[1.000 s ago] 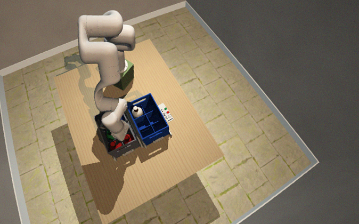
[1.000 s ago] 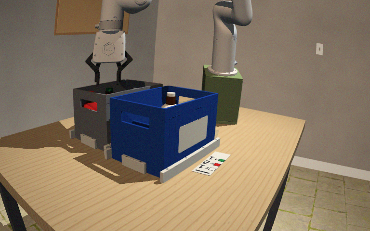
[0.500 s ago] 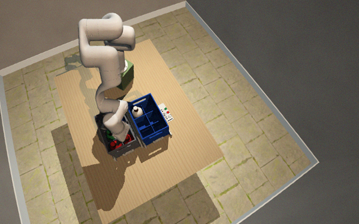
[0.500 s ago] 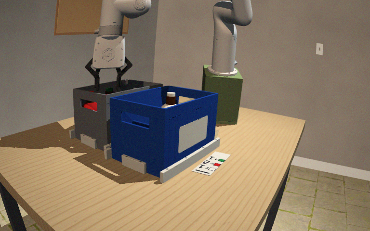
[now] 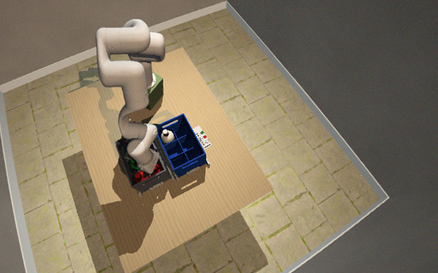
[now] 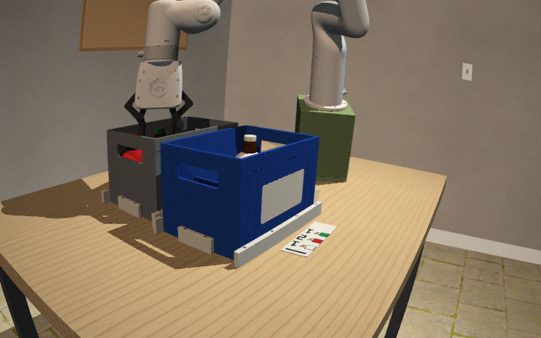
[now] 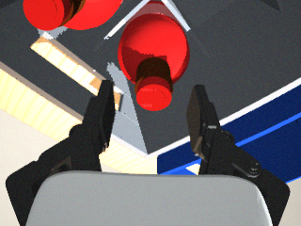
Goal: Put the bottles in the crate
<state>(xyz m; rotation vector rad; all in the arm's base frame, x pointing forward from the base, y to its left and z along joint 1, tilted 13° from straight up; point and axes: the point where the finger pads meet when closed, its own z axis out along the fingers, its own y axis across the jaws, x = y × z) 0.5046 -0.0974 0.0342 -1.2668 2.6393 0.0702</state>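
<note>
The red bottle is 9 cm below my hand. Also, from my hand: grey crate: 9 cm below, 8 cm behind, 5 cm to the right; then green-label bottle: 9 cm to the right, 9 cm below, 7 cm behind; then blue-label bottle: 18 cm behind, 9 cm below, 2 cm to the right.
</note>
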